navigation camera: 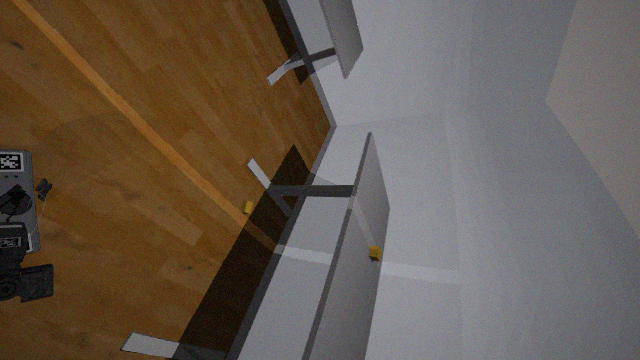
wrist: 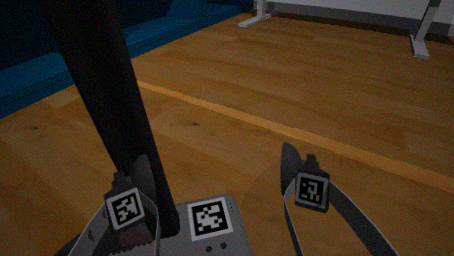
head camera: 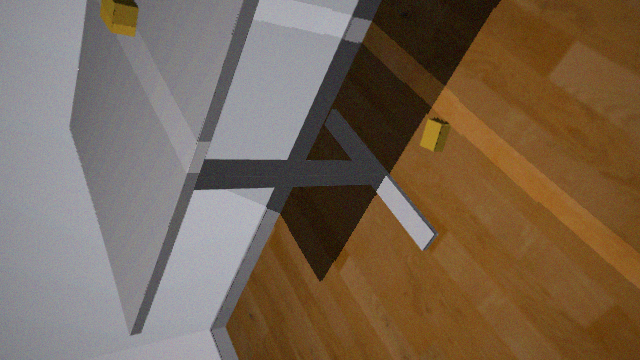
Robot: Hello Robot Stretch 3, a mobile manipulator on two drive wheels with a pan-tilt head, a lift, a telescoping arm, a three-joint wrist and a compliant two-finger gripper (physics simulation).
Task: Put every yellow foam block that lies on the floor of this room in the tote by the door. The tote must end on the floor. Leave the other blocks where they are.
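Frame: origin at the robot's base, x ahead, y left, z up, level; metres.
Seen in the pictures: gripper, fingertip midpoint: (navigation camera: 14, 177) (wrist: 217, 166); robot's base at its link origin: (navigation camera: 14, 201).
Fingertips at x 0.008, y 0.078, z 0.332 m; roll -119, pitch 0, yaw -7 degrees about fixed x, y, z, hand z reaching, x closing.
Offsets run from my fingertips to a thing's top centre. "spot": to the spot under its first point. Level surfaces: height alone.
A yellow foam block @[dx +1.094, dy -0.266, dz -0.287 m] (head camera: 434, 135) (navigation camera: 247, 207) lies on the wooden floor at the edge of a table's shadow, close to that table's foot. Another yellow block @[dx +1.133, dy -0.492, dz +0.663 m] (head camera: 120, 17) (navigation camera: 374, 253) sits on top of the grey table @[dz +0.618 m] (head camera: 125, 200) (navigation camera: 372, 200). My gripper (wrist: 217, 166) is open in the wrist view, its two fingertips wide apart over my base and the floor, with no block between them. Neither block shows in the wrist view. The tote and the door do not show in these views.
The near table's white foot @[spot: dx +1.231, dy -0.008, dz -0.307 m] (head camera: 407, 215) (navigation camera: 259, 172) juts out beside the floor block. A second table (navigation camera: 345, 40) stands past the room corner. Blue shelving (wrist: 165, 35) is at the upper left of the wrist view, behind my dark mast (wrist: 100, 90). My base (navigation camera: 30, 165) shows at the left.
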